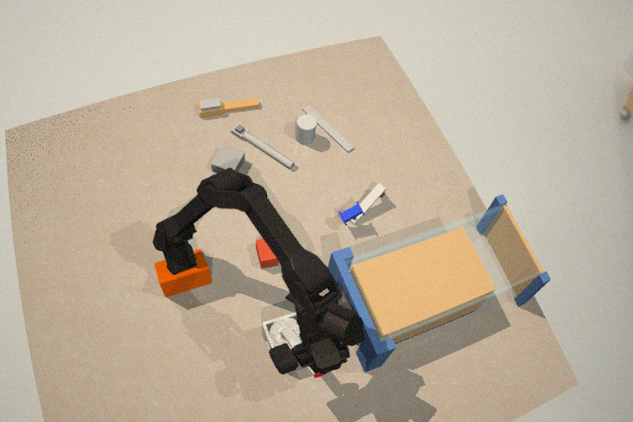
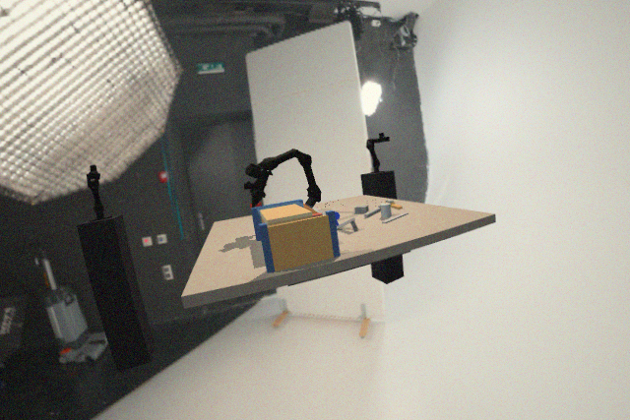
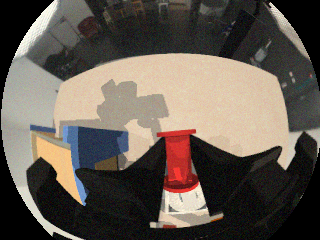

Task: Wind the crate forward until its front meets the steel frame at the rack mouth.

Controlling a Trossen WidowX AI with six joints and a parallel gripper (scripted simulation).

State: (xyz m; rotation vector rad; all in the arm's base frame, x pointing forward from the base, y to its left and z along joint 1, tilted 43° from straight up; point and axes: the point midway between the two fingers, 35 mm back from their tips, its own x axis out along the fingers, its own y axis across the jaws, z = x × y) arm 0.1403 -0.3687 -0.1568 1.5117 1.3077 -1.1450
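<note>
Now: gripper tip 6 cm to the right of the red-knobbed winch handle and 4 cm above it. The rest, counted from my gripper tip: hand winch 11 cm to the left, 11 cm below, 3 cm behind; then blue steel frame 15 cm ahead, 10 cm to the left, 4 cm below; then red knob 2 cm to the left, 1 cm below.
</note>
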